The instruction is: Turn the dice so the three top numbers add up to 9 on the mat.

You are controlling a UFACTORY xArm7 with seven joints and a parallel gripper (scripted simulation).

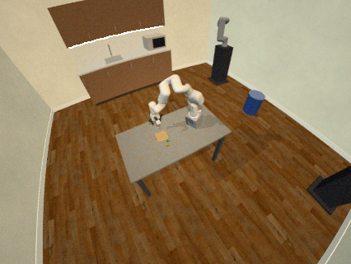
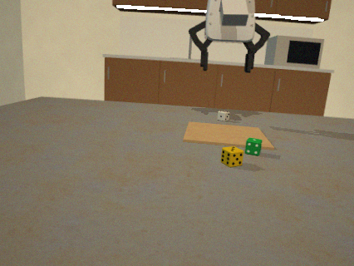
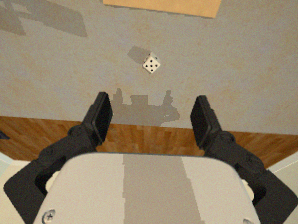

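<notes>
Now: hand 110 mm above the white die. The rest, counted from my hand: tan mat (130 mm to the left, 120 mm below); then green die (30 mm behind, 230 mm to the left, 110 mm below); then yellow die (10 mm ahead, 280 mm to the left, 110 mm below).
</notes>
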